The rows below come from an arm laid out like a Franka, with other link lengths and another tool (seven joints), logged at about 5 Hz.
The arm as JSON. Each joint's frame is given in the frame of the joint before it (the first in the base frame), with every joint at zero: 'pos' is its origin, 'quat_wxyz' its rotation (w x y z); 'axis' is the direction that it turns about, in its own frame. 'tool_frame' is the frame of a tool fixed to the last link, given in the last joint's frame.
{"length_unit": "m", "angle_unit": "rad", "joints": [
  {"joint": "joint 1", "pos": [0.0, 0.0, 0.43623], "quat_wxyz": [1.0, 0.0, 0.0, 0.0], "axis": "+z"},
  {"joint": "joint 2", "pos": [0.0, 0.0, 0.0], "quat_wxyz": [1.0, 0.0, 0.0, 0.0], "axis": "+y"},
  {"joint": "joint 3", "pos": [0.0, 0.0, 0.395], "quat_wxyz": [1.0, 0.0, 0.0, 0.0], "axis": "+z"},
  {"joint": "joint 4", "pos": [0.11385, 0.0, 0.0], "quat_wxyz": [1.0, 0.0, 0.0, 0.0], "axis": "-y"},
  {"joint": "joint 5", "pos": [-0.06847, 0.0, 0.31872], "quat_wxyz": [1.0, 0.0, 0.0, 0.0], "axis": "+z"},
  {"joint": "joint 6", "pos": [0.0, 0.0, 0.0], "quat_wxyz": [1.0, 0.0, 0.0, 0.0], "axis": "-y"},
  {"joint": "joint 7", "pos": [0.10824, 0.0, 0.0], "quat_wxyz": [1.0, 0.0, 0.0, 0.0], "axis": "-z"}
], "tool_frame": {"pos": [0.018, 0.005, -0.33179], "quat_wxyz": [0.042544, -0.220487, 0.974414, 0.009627]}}
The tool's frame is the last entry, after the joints.
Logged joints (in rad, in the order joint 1, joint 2, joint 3, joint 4, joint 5, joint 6, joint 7), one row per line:
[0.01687 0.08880 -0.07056 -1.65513 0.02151 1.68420 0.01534]
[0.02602 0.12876 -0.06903 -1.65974 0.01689 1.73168 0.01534]
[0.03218 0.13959 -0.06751 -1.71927 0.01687 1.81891 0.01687]
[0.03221 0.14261 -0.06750 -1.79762 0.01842 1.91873 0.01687]
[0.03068 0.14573 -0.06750 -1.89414 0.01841 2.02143 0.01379]
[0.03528 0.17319 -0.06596 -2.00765 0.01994 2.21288 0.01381]
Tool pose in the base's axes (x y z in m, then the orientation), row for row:
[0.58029 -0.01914 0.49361 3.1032 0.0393 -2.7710]
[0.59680 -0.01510 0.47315 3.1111 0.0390 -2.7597]
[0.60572 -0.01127 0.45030 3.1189 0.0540 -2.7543]
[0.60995 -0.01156 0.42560 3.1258 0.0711 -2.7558]
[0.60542 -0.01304 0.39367 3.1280 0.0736 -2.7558]
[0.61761 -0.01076 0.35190 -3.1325 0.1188 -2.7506]
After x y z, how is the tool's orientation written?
As angles about the fixed x, y, z axes (roll, pitch, yaw), in radians.
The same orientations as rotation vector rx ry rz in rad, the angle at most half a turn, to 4 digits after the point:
[-0.5740 3.0558 0.0699]
[-0.5909 3.0519 0.0580]
[-0.5961 3.0346 0.0505]
[-0.5902 3.0173 0.0448]
[-0.5896 3.0146 0.0422]
[-0.5865 2.9658 0.0214]

